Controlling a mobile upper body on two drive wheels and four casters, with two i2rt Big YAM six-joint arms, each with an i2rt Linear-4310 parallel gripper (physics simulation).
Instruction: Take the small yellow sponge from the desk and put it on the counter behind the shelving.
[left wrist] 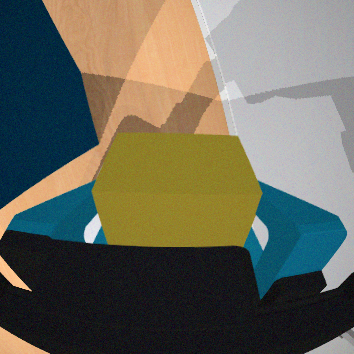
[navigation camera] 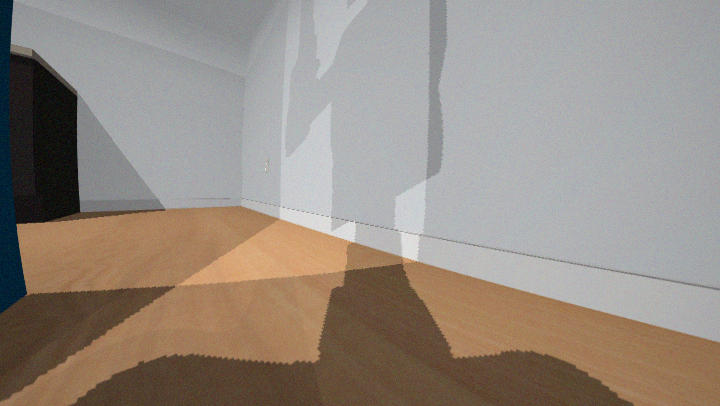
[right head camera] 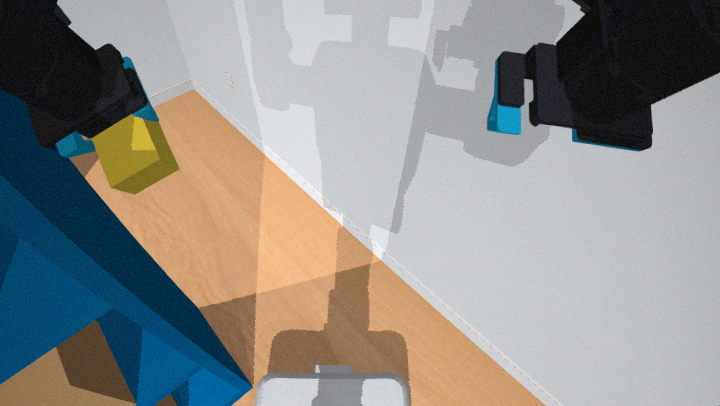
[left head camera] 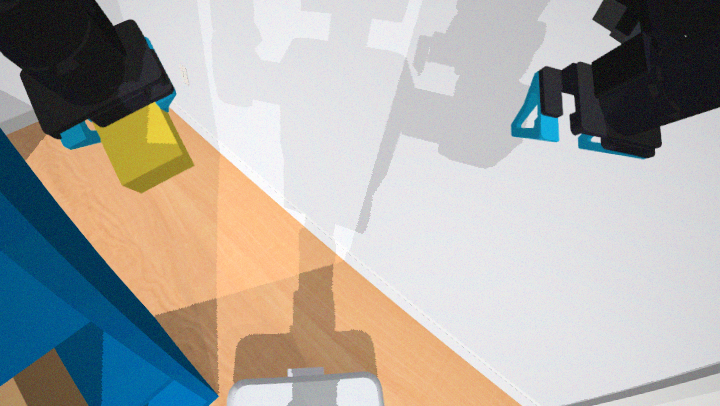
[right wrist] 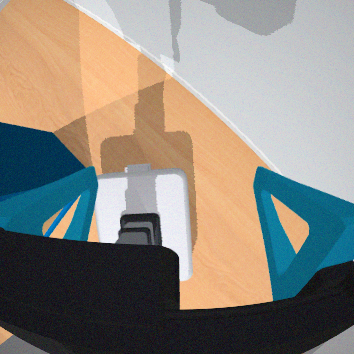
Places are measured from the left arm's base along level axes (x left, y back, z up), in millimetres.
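Pixels of known places: left gripper, fingertip midpoint: [left wrist: 176,175] [right head camera: 135,130] [left head camera: 139,121]; right gripper, fingertip midpoint: [right head camera: 532,129] [left head camera: 547,136] [right wrist: 175,175].
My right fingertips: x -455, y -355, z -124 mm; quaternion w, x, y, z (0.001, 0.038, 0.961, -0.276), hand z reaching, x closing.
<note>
Behind a point stands the place of what it marks.
The small yellow sponge [left head camera: 146,163] {y -324, x -34, z -160 mm} [right head camera: 132,168] {y -324, x -36, z -161 mm} [left wrist: 177,165] {y -401, x 11, z -133 mm} is a block held in the air between the blue fingers of my left gripper [left head camera: 125,118] {y -396, x -3, z -169 mm} [right head camera: 113,130] [left wrist: 176,175] {y -396, x -3, z -169 mm}, which is shut on it. My right gripper [left head camera: 572,140] [right head camera: 552,133] {y -355, x -454, z -124 mm} [right wrist: 175,175] {y -355, x -454, z -124 mm} is open, with its fingers wide apart and no object between them. The blue shelving [left head camera: 50,282] {y -281, x 129, z -327 mm} [right head camera: 55,282] {y -301, x 240, z -419 mm} [left wrist: 40,100] {y -394, x 193, z -447 mm} [right wrist: 35,160] {y -418, x 216, z -907 mm} [navigation camera: 6,201] {y -619, x 406, z -1223 mm} stands at the left. In the navigation camera, a dark counter-like unit [navigation camera: 52,146] {y -1333, x 1592, z -969 mm} with a light top stands beyond it, partly hidden. The desk does not show.
A light grey wall [left head camera: 453,242] {y -640, x -715, z -816 mm} [right head camera: 504,242] {y -605, x -747, z -749 mm} [navigation camera: 554,151] {y -692, x -665, z -1088 mm} with a white baseboard runs along the right. Wooden floor [left head camera: 242,237] {y -1042, x 66, z -1410 mm} [right head camera: 282,226] {y -1104, x 76, z -1410 mm} [navigation camera: 252,252] {y -956, x 101, z -1410 mm} lies between the wall and the shelving. My white base [left head camera: 262,395] {y -263, x -80, z -1150 mm} [right wrist: 172,210] {y -109, x -401, z -1150 mm} shows low in view.
</note>
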